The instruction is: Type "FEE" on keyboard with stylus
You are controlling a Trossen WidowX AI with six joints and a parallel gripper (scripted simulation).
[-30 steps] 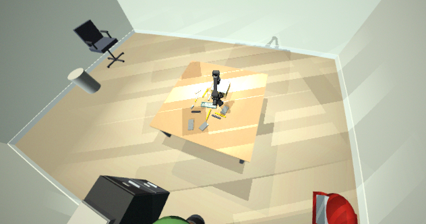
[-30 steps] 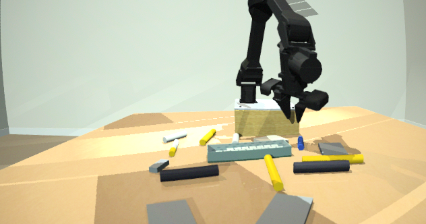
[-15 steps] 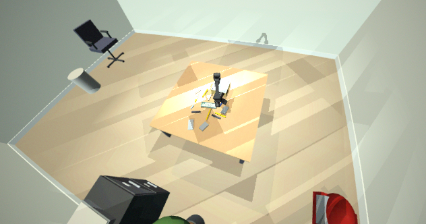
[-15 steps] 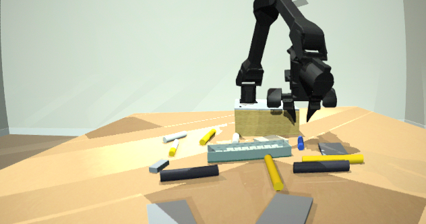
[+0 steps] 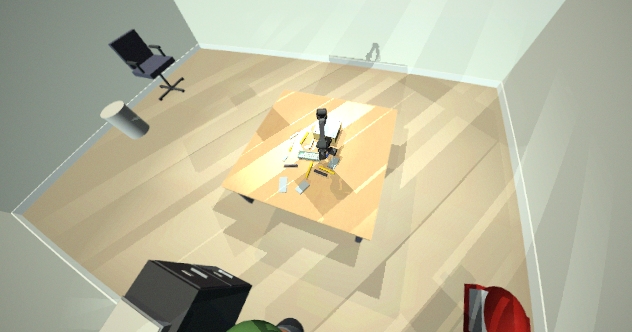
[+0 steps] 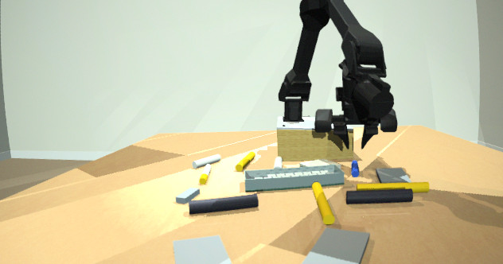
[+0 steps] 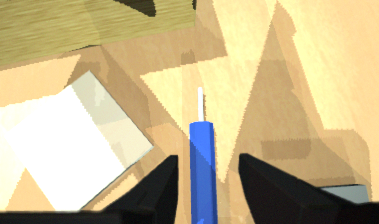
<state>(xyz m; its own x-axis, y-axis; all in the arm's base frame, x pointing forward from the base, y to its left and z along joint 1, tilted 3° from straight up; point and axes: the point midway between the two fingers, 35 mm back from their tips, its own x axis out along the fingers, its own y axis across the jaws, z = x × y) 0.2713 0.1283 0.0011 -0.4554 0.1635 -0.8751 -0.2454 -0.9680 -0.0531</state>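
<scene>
Now: the blue stylus 1 cm behind my gripper tip and 5 cm below it. The rest, counted from my gripper tip: white pad (4 cm behind, 8 cm to the right, 5 cm below); F key (10 cm ahead, 17 cm to the right, 4 cm below); E key (9 cm ahead, 9 cm to the right, 4 cm below).
</scene>
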